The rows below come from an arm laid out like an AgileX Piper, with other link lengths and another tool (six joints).
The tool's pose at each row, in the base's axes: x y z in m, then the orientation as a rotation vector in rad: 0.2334, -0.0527, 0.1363, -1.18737, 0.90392, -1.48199; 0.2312, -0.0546, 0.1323, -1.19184, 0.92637, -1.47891; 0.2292, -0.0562, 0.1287, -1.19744, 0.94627, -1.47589; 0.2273, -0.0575, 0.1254, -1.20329, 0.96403, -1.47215; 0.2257, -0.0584, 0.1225, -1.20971, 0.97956, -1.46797; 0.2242, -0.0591, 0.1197, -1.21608, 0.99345, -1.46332; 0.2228, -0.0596, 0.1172, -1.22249, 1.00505, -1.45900; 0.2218, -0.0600, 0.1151, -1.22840, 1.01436, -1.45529; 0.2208, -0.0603, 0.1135, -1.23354, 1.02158, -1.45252
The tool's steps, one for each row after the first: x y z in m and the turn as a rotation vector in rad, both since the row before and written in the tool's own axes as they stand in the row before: 0.0010, 0.0037, -0.0032, -0.01747, 0.00825, 0.00474; 0.0008, 0.0033, -0.0028, -0.01649, 0.00659, 0.00340; 0.0006, 0.0030, -0.0026, -0.01533, 0.00500, 0.00319; 0.0003, 0.0027, -0.0021, -0.01426, 0.00342, 0.00261; 0.0002, 0.0026, -0.0020, -0.01322, 0.00233, 0.00254; 0.0000, 0.0023, -0.0018, -0.01173, 0.00135, 0.00175; 0.0000, 0.0020, -0.0013, -0.00989, 0.00070, 0.00109; 0.0000, 0.0015, -0.0012, -0.00799, 0.00045, 0.00044
